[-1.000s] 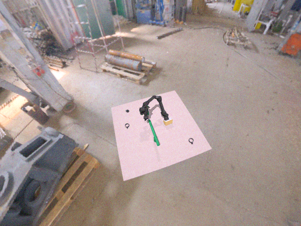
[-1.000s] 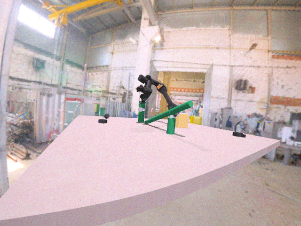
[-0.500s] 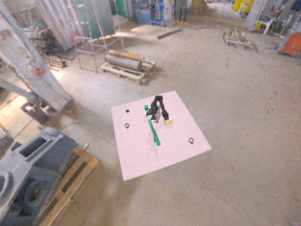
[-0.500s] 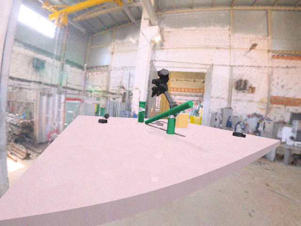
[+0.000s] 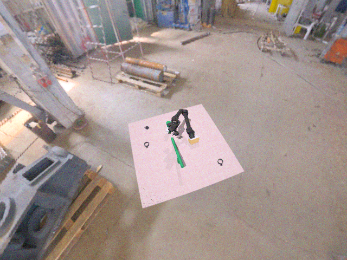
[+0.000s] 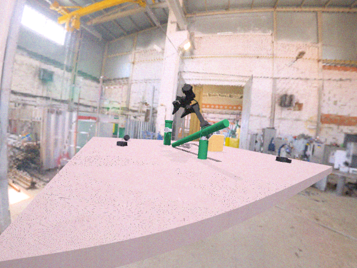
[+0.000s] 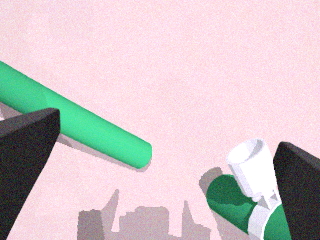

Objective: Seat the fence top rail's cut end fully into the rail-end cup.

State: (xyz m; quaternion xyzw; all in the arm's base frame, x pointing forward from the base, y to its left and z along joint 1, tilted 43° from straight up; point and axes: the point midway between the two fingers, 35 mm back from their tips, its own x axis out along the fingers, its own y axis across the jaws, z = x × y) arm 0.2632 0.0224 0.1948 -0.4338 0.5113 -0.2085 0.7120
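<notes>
Right now the pale fitting is 16 cm to the right of my gripper tip, 11 cm below it and 4 cm behind it. From my gripper tip the other things lie so: short green post: 32 cm to the left, 13 cm below, 5 cm ahead; then black cap: 43 cm to the right, 23 cm ahead, 22 cm below.
</notes>
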